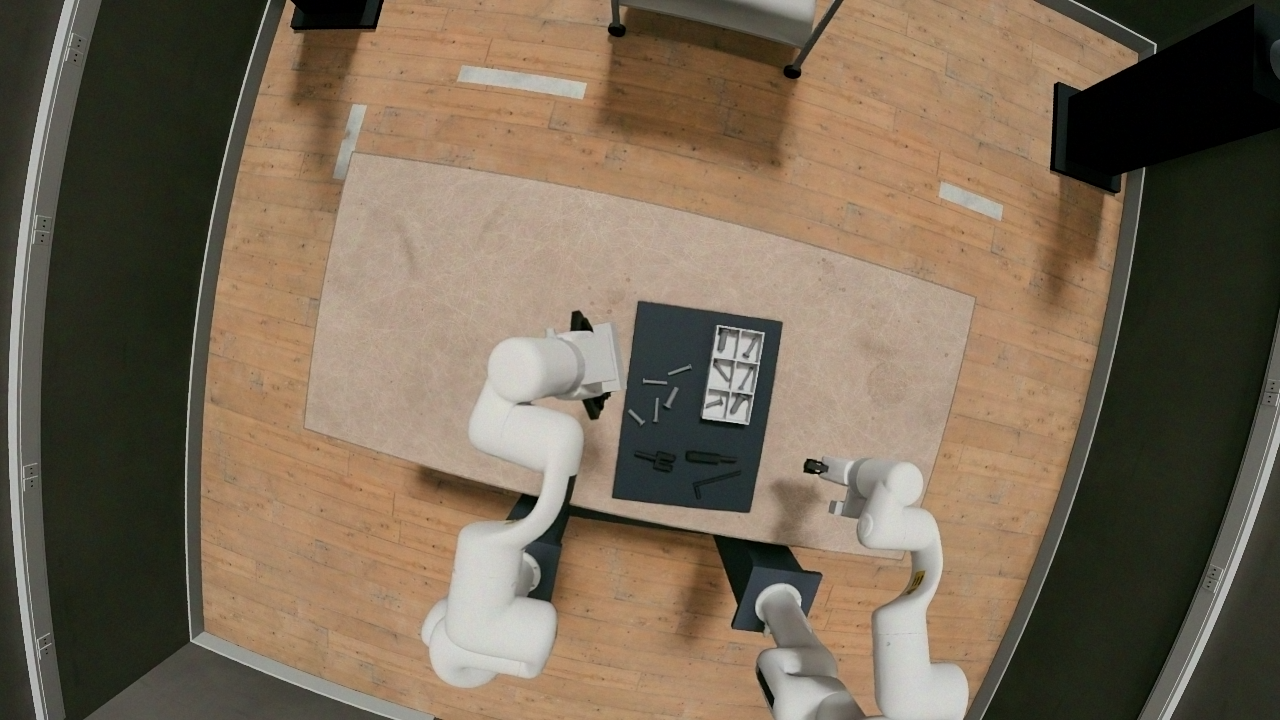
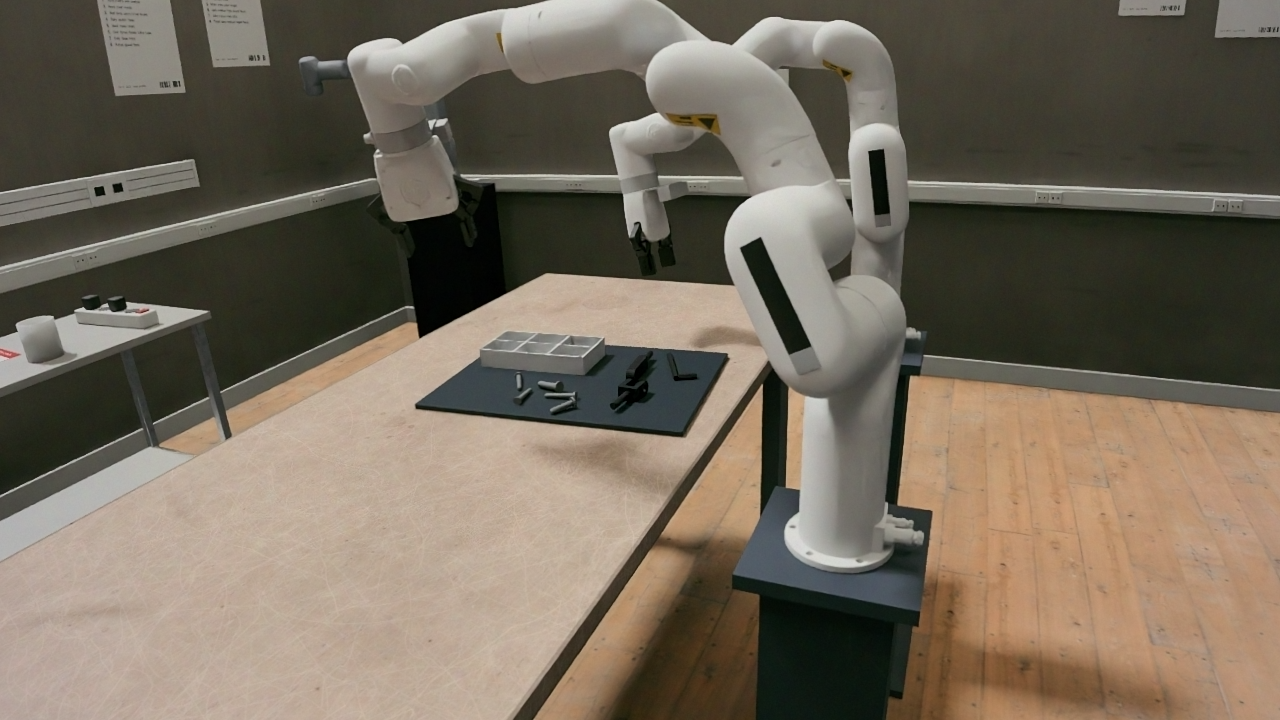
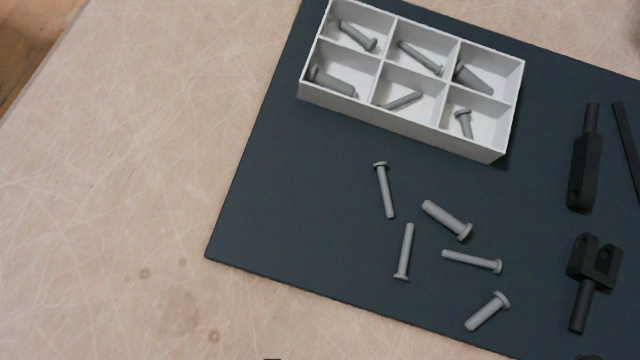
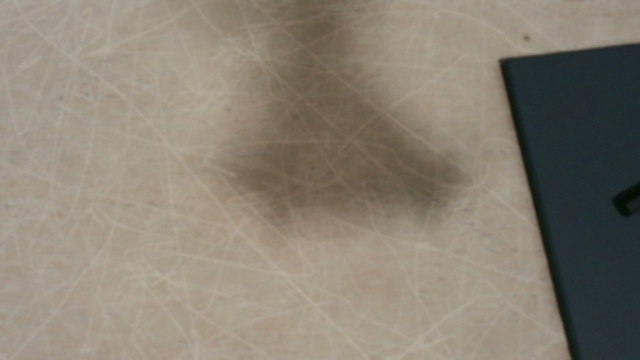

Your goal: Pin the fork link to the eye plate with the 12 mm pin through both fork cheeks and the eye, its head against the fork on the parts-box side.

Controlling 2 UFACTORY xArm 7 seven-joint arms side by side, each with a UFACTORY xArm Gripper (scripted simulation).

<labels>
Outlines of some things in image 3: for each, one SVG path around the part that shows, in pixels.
A white parts box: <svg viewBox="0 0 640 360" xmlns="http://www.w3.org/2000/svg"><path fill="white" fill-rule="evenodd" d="M330 1L301 76L297 97L488 165L506 153L525 60L357 0ZM455 111L467 107L472 108L473 112L469 116L475 140L463 136L460 118L455 117ZM424 91L422 97L392 110L376 106L379 103L382 105L387 104L419 89ZM314 62L319 63L317 68L355 85L356 91L354 96L351 97L307 81ZM462 57L466 60L464 65L495 89L493 96L468 88L452 77L455 64ZM398 42L404 40L439 65L443 63L445 65L444 68L436 76L434 70L400 48ZM340 23L343 20L347 20L371 39L377 37L379 42L376 48L371 53L365 51L366 46L341 29Z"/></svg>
A fork link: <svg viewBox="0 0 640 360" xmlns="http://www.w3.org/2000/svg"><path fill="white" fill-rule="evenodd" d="M589 232L581 233L575 240L565 275L581 282L568 328L578 334L583 334L594 291L615 289L623 259L622 248L612 243L605 244L597 253L599 238Z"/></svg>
A thicker pin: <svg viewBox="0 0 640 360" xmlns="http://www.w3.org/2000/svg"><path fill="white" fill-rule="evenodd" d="M426 199L421 206L422 209L456 232L458 240L463 240L473 224L470 222L463 223L433 201Z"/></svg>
A black eye plate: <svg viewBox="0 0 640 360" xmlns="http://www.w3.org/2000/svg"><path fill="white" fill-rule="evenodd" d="M597 102L587 104L583 136L575 139L566 202L569 206L583 211L589 210L593 206L597 196L604 140L603 135L597 134L600 104Z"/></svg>
</labels>
